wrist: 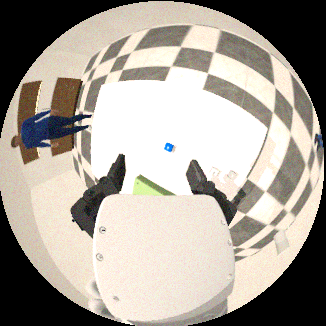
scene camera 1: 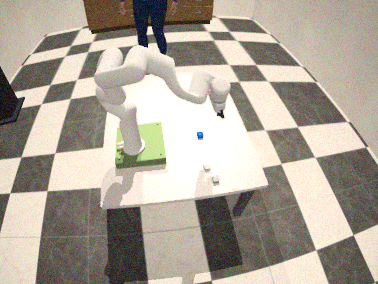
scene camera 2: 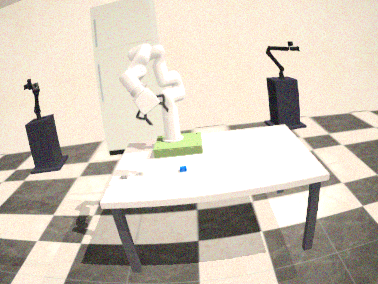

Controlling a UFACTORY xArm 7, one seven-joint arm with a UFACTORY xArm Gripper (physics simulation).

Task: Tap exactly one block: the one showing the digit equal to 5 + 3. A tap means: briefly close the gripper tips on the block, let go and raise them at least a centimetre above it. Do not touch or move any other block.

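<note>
A small blue block [scene camera 1: 200, 135] [scene camera 2: 183, 169] [wrist: 169, 147] sits on the white table. A whitish block [scene camera 1: 207, 167] [scene camera 2: 140, 173] [wrist: 215, 171] sits apart from it. A second pale block [scene camera 1: 216, 179] [scene camera 2: 124, 176] [wrist: 231, 175] sits close to the whitish one, nearer the table's short edge. The digits on the blocks are too small and blurred to read. My gripper [scene camera 1: 220, 115] [scene camera 2: 159, 117] [wrist: 157, 164] is open and empty, high above the table. In the wrist view the blue block shows ahead of the gap between the fingers, and the two pale blocks lie beyond the right finger.
The arm stands on a green base plate [scene camera 1: 156, 142] [scene camera 2: 192, 146] [wrist: 150, 187] on the white table [scene camera 1: 175, 192] [scene camera 2: 280, 165] [wrist: 125, 110]. A person [scene camera 1: 150, 20] [wrist: 42, 129] stands beyond the table. Two dark pedestals [scene camera 2: 45, 142] [scene camera 2: 284, 100] with small black arms stand behind it, near a pale fridge [scene camera 2: 125, 65].
</note>
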